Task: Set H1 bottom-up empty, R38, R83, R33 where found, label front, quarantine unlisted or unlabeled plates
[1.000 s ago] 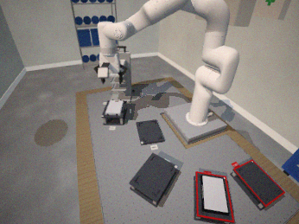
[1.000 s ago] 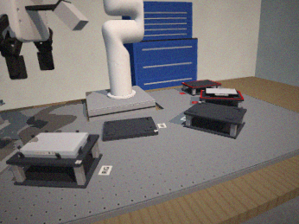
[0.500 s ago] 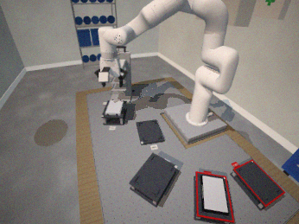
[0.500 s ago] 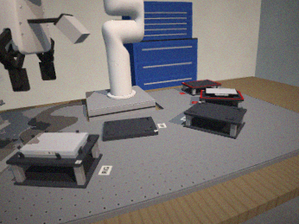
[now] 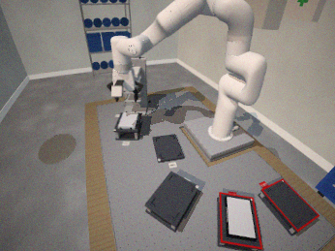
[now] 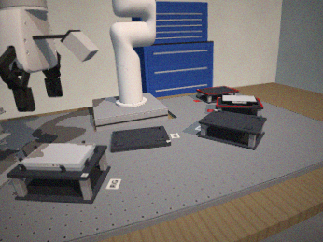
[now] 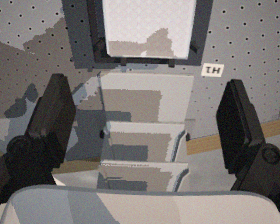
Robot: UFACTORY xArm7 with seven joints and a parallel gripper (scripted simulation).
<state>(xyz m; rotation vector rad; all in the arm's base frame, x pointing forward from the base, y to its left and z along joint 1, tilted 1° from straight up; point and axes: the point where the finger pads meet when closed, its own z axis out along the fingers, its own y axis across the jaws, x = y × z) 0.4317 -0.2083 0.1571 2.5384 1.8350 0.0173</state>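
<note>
My gripper is now 10 mm to the right of the white well plate and 120 mm above it. The rest, counted from my hand: raised regrip nest RG (10 mm to the left, 130 mm below); plate labelled R83 (50 mm behind, 160 mm to the right, 20 mm above); RG label (40 mm ahead, 110 mm to the left, 190 mm below).
</note>
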